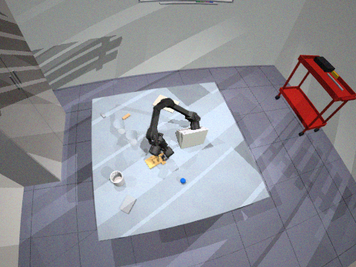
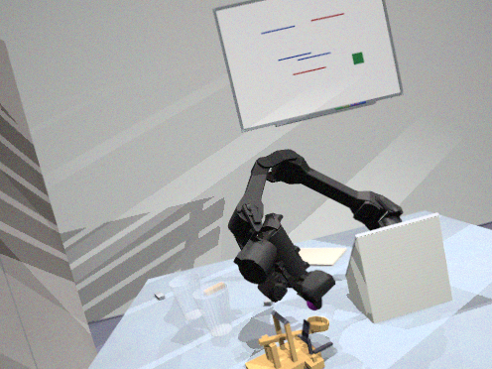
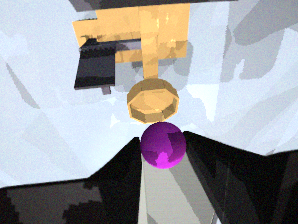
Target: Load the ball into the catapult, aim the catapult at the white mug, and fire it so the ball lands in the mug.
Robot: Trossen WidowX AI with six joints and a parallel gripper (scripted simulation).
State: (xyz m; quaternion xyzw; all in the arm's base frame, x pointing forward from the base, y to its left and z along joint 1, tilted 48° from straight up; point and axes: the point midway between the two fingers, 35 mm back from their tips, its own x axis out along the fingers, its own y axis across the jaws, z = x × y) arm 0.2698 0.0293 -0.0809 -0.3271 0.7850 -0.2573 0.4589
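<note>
My gripper tip is now 60 mm short of the wooden catapult, 30 mm to the right of it and 40 mm above it. From my gripper tip the other things lie so: white mug (410 mm ahead, 120 mm to the left, 70 mm below); blue ball (50 mm behind, 250 mm to the left, 70 mm below); grey flat plate (380 mm ahead, 310 mm to the left, 90 mm below).
</note>
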